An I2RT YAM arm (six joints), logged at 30 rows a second.
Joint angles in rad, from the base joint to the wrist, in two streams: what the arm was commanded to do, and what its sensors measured. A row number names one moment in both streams.
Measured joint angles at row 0:
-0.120, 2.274, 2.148, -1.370, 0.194, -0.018
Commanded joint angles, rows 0 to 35:
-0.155, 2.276, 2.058, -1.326, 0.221, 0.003
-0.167, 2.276, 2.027, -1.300, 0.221, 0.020
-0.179, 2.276, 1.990, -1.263, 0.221, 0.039
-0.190, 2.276, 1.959, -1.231, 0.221, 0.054
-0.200, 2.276, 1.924, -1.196, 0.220, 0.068
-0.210, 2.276, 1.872, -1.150, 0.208, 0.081
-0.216, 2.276, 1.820, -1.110, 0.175, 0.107
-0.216, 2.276, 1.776, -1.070, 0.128, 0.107
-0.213, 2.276, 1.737, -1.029, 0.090, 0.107
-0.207, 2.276, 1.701, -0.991, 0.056, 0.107
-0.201, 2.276, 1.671, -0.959, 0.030, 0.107
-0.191, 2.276, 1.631, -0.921, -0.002, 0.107
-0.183, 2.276, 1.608, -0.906, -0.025, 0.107
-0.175, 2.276, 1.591, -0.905, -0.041, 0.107
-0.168, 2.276, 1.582, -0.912, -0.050, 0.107
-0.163, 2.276, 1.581, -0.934, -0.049, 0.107
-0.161, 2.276, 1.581, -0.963, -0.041, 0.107
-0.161, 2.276, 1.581, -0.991, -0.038, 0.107
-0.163, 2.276, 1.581, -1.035, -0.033, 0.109
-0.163, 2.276, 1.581, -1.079, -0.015, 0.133
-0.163, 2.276, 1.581, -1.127, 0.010, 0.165
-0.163, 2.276, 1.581, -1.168, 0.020, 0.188
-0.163, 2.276, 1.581, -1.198, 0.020, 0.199
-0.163, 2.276, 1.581, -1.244, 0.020, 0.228
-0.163, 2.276, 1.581, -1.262, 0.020, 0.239
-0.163, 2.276, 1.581, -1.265, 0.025, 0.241
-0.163, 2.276, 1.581, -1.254, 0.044, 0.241
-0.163, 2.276, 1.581, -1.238, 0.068, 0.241
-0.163, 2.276, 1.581, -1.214, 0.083, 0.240
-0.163, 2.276, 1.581, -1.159, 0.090, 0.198
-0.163, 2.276, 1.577, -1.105, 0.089, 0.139
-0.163, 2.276, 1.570, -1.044, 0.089, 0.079
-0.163, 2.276, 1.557, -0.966, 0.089, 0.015
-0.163, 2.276, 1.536, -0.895, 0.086, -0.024
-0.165, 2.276, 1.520, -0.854, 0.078, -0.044
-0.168, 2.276, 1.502, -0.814, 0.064, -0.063
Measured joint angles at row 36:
-0.167, 2.180, 1.604, -0.946, 0.116, 0.086
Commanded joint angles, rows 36 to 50:
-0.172, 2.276, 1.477, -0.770, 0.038, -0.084
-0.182, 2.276, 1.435, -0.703, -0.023, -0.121
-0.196, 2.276, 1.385, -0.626, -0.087, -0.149
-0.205, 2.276, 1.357, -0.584, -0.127, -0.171
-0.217, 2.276, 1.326, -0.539, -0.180, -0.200
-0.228, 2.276, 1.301, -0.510, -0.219, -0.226
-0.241, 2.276, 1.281, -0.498, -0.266, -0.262
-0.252, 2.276, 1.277, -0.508, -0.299, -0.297
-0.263, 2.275, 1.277, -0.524, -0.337, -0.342
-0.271, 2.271, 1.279, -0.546, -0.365, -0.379
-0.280, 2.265, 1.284, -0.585, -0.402, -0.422
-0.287, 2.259, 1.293, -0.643, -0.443, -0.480
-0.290, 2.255, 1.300, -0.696, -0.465, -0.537
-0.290, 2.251, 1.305, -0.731, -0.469, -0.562
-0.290, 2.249, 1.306, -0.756, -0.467, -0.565
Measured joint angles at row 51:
-0.319, 2.110, 1.402, -0.626, -0.335, -0.410
